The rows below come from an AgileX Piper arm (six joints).
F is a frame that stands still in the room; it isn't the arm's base.
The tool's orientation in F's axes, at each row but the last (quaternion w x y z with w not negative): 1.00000 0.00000 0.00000 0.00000; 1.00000 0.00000 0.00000 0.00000; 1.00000 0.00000 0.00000 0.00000; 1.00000 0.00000 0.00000 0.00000; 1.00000 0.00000 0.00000 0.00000; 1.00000 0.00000 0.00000 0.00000; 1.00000 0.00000 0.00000 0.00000; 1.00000 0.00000 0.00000 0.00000; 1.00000 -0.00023 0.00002 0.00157; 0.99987 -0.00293 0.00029 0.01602; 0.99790 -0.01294 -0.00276 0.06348; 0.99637 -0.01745 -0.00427 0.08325
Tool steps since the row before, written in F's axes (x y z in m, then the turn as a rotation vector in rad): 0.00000 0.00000 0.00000 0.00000 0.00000 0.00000; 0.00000 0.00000 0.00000 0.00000 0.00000 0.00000; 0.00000 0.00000 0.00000 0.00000 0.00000 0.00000; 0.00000 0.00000 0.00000 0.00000 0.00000 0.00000; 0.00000 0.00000 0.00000 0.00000 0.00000 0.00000; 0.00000 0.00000 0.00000 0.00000 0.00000 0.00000; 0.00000 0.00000 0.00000 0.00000 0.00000 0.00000; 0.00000 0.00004 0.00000 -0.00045 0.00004 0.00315; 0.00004 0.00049 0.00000 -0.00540 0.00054 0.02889; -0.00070 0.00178 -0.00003 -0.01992 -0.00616 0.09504; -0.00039 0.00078 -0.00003 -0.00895 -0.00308 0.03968; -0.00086 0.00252 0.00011 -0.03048 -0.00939 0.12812
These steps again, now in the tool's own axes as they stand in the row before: 0.00000 0.00000 0.00000 0.00000 0.00000 0.00000; 0.00000 0.00000 0.00000 0.00000 0.00000 0.00000; 0.00000 0.00000 0.00000 0.00000 0.00000 0.00000; 0.00000 0.00000 0.00000 0.00000 0.00000 0.00000; 0.00000 0.00000 0.00000 0.00000 0.00000 0.00000; 0.00000 0.00000 0.00000 0.00000 0.00000 0.00000; 0.00000 0.00000 0.00000 0.00000 0.00000 0.00000; 0.00000 0.00004 0.00000 -0.00045 0.00004 0.00315; 0.00004 0.00049 0.00000 -0.00540 0.00054 0.02889; -0.00064 0.00180 -0.00002 -0.02017 -0.00607 0.09499; -0.00029 0.00082 -0.00001 -0.00911 -0.00296 0.03965; -0.00043 0.00262 0.00021 -0.03090 -0.00875 0.12807
